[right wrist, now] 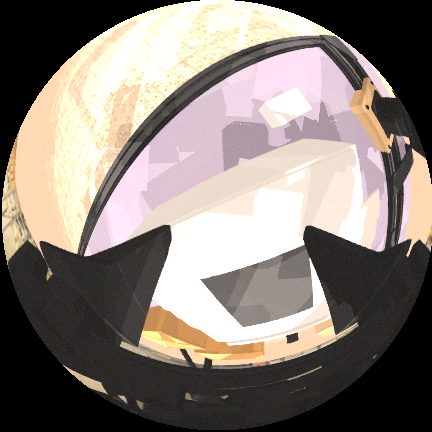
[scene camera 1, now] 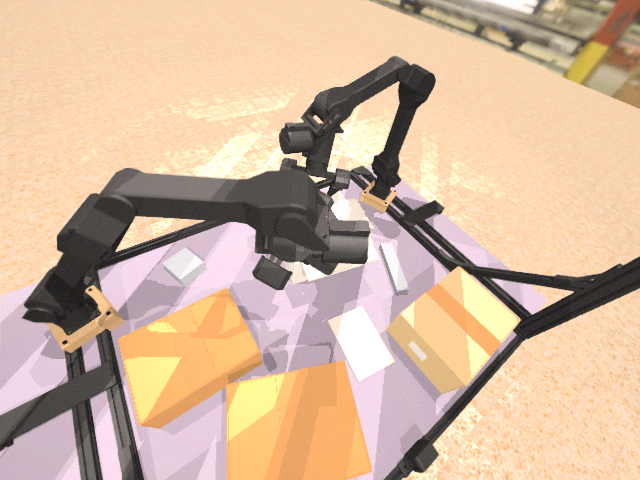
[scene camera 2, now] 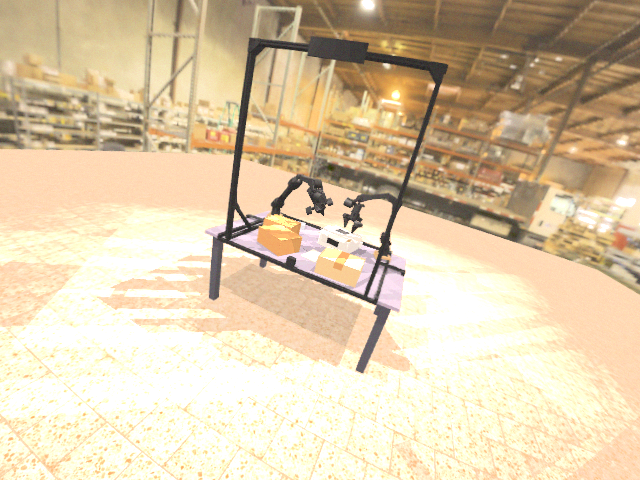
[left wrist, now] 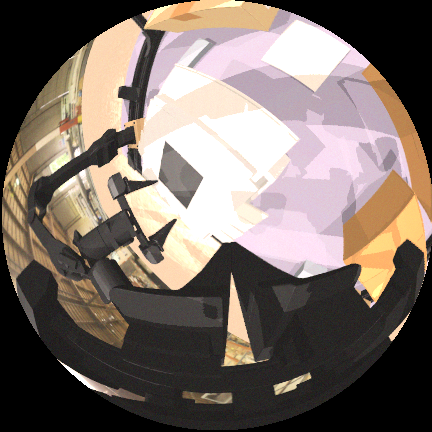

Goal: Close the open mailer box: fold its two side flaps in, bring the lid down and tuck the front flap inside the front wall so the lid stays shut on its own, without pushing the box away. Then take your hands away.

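Places are measured from the left arm's base along level axes (x ahead, y left, z up), in millimetres.
Pixels of known places: left gripper, fingertip midpoint: (scene camera 2: 323, 215) (left wrist: 228, 247); right gripper, fingertip midpoint: (right wrist: 241, 232) (scene camera 2: 348, 230) (left wrist: 166, 199); left arm's base at its link origin: (scene camera 1: 78, 314); right arm's base at its link origin: (right wrist: 382, 113) (scene camera 1: 380, 192) (left wrist: 130, 134).
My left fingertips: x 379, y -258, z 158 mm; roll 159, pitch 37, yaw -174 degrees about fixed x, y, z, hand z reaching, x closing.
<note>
Ahead of a thing's pixels: the offset from my left fingertips to its top centre. "*": to the spot under its first point.
The white mailer box (scene camera 1: 315, 272) (scene camera 2: 338, 238) stands near the table's back edge. Its lid (left wrist: 235, 155) (right wrist: 225, 245) lies over the top, dark label up. A crease shows between lid and front flap {* 63 mm right, 41 mm ahead, 99 mm down} (left wrist: 250, 122), which extends toward the front; it does not look tucked in. A small pale flap {* 53 mm left, 12 mm ahead, 103 mm down} (left wrist: 256, 214) sticks out at one side. Inner parts are hidden. My left gripper (scene camera 2: 321, 212) (left wrist: 228, 247) is shut and empty, above and beside the box; its arm covers much of the box in scene camera 1. My right gripper (scene camera 2: 352, 228) (left wrist: 166, 199) (right wrist: 241, 232) is open and empty, behind the box, above the lid's rear.
Two orange cartons {16 mm left, 265 mm back, 111 mm down} (scene camera 1: 191, 356) {222 mm right, 230 mm back, 104 mm down} (scene camera 1: 297, 423) lie front left. A taped carton {376 mm right, 159 mm ahead, 104 mm down} (scene camera 1: 436, 315) (scene camera 2: 330, 264) stands at the right. A white card {227 mm right, 0 mm ahead, 200 mm down} (scene camera 1: 361, 343) (left wrist: 306, 55), pale bar {183 mm right, 242 mm ahead, 187 mm down} (scene camera 1: 393, 268) and grey block (scene camera 1: 184, 263) (right wrist: 287, 106) lie around the box. Black frame rails edge the table.
</note>
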